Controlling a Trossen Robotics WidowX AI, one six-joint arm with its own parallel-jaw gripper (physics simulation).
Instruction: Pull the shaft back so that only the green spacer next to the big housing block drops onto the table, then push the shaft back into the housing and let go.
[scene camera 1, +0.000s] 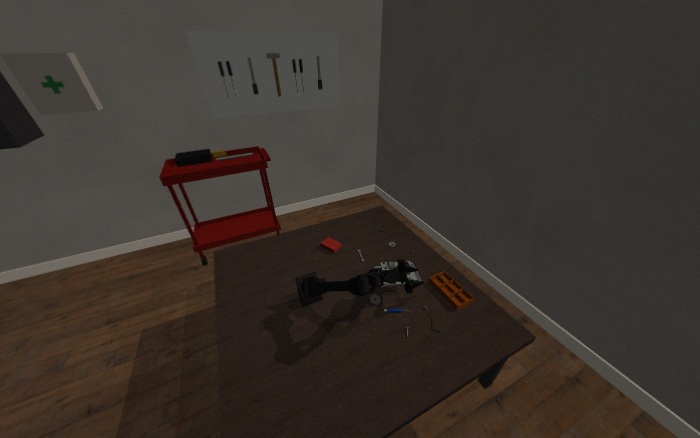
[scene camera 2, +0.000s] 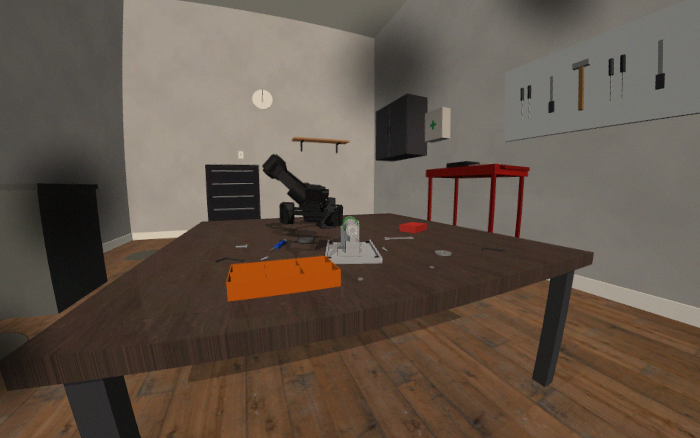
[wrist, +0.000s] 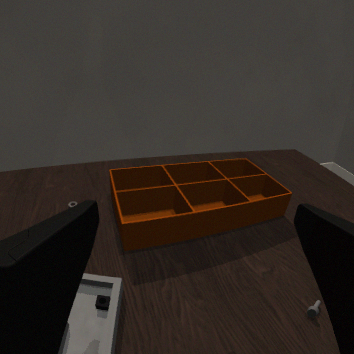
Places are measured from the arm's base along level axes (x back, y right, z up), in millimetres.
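Pixels of known places: gripper, between the fingertips: (scene camera 1: 420, 275) (scene camera 2: 307, 220) (wrist: 202, 213); arm's base, origin of its link: (scene camera 1: 307, 286).
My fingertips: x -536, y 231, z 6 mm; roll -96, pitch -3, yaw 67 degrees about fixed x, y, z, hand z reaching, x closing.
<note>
For each thing: its top centre in the pictures, then the offset to it from my fingertips. "*": a spot on its surface instead.
- upright white housing part, a spot on its surface: (scene camera 2: 350, 245) * dx -31, dy -111, dz -72 mm
- pale round shaft end, a spot on its surface: (scene camera 2: 353, 230) * dx -34, dy -119, dz -30 mm
- orange six-compartment tray, centre of its top: (wrist: 202, 181) (scene camera 2: 283, 267) (scene camera 1: 450, 287) dx -139, dy +89, dz -74 mm
- blue screwdriver, centre of its top: (scene camera 2: 278, 242) (scene camera 1: 398, 309) dx +177, dy +53, dz -92 mm
- screw, centre of its top: (wrist: 319, 302) dx +47, dy +111, dz -96 mm
- grey disc, centre of its top: (scene camera 2: 306, 238) (scene camera 1: 375, 299) dx +241, dy -57, dz -100 mm
- wrench, centre of its top: (scene camera 2: 398, 237) (scene camera 1: 360, 255) dx +130, dy -390, dz -102 mm
- red block, centre of its top: (scene camera 2: 413, 224) (scene camera 1: 331, 243) dx +255, dy -566, dz -79 mm
The light grey fixture plate (scene camera 2: 372, 259) (wrist: 117, 312) carries an upright white housing part (scene camera 2: 350, 245). The pale round shaft end (scene camera 2: 353, 230) shows at its top in scene camera 2. A green ring edge (scene camera 2: 350, 219), part of a spacer, shows just above and behind the shaft end; what it touches cannot be told. The big housing block cannot be told apart. My gripper (scene camera 1: 418, 276) (scene camera 2: 311, 213) (wrist: 202, 213) is open and empty, beside the fixture, at its left in scene camera 2. The left finger hides part of the plate in the wrist view; the shaft does not show there.
An orange six-compartment tray (scene camera 1: 462, 303) (scene camera 2: 283, 284) (wrist: 210, 227) stands past the fingertips. A blue screwdriver (scene camera 1: 393, 310) (scene camera 2: 279, 244), a screw (wrist: 314, 309), a grey disc (scene camera 1: 375, 299) and a wrench (scene camera 1: 360, 255) (scene camera 2: 398, 238) lie around. A red block (scene camera 1: 330, 244) (scene camera 2: 412, 227) lies farther off.
</note>
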